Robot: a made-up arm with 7 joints. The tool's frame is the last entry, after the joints.
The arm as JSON. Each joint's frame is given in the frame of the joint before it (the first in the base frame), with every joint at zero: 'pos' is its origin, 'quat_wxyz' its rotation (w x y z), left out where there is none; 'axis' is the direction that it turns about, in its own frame. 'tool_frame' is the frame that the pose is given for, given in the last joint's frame.
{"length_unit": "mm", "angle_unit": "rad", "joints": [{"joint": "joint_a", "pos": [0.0, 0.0, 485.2], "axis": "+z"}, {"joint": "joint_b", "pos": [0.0, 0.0, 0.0], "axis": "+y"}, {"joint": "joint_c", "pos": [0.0, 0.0, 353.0], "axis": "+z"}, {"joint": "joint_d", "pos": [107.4, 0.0, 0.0], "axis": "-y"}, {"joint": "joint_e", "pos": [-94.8, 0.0, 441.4], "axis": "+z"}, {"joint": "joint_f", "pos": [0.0, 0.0, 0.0], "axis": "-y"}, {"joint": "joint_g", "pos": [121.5, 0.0, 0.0], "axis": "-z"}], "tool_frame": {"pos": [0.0, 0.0, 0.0], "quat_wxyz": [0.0, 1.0, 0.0, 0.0]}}
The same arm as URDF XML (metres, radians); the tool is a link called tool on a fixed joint. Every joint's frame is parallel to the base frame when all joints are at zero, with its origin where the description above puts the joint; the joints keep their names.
<robot name="arm">
  <joint name="tool_fixed" type="fixed">
    <parent link="link7"/>
    <child link="tool"/>
    <origin xyz="0.0000 0.0000 0.0000" rpy="3.1416 0.0000 0.0000"/>
  </joint>
  <joint name="joint_g" type="continuous">
    <parent link="link6"/>
    <child link="link7"/>
    <origin xyz="0.1215 0.0000 0.0000" rpy="0.0000 0.0000 0.0000"/>
    <axis xyz="0 0 -1"/>
  </joint>
  <joint name="joint_f" type="continuous">
    <parent link="link5"/>
    <child link="link6"/>
    <origin xyz="0.0000 0.0000 0.0000" rpy="0.0000 0.0000 0.0000"/>
    <axis xyz="0 -1 0"/>
  </joint>
  <joint name="joint_e" type="continuous">
    <parent link="link4"/>
    <child link="link5"/>
    <origin xyz="-0.0948 0.0000 0.4414" rpy="0.0000 0.0000 0.0000"/>
    <axis xyz="0 0 1"/>
  </joint>
  <joint name="joint_d" type="continuous">
    <parent link="link3"/>
    <child link="link4"/>
    <origin xyz="0.1074 0.0000 0.0000" rpy="0.0000 0.0000 0.0000"/>
    <axis xyz="0 -1 0"/>
  </joint>
  <joint name="joint_c" type="continuous">
    <parent link="link2"/>
    <child link="link3"/>
    <origin xyz="0.0000 0.0000 0.3530" rpy="0.0000 0.0000 0.0000"/>
    <axis xyz="0 0 1"/>
  </joint>
  <joint name="joint_b" type="continuous">
    <parent link="link1"/>
    <child link="link2"/>
    <origin xyz="0.0000 0.0000 0.0000" rpy="0.0000 0.0000 0.0000"/>
    <axis xyz="0 1 0"/>
  </joint>
  <joint name="joint_a" type="continuous">
    <parent link="base_link"/>
    <child link="link1"/>
    <origin xyz="0.0000 0.0000 0.4852" rpy="0.0000 0.0000 0.0000"/>
    <axis xyz="0 0 1"/>
  </joint>
  <link name="base_link"/>
  <link name="link1"/>
  <link name="link2"/>
  <link name="link3"/>
  <link name="link4"/>
  <link name="link5"/>
  <link name="link6"/>
  <link name="link7"/>
  <link name="tool"/>
</robot>

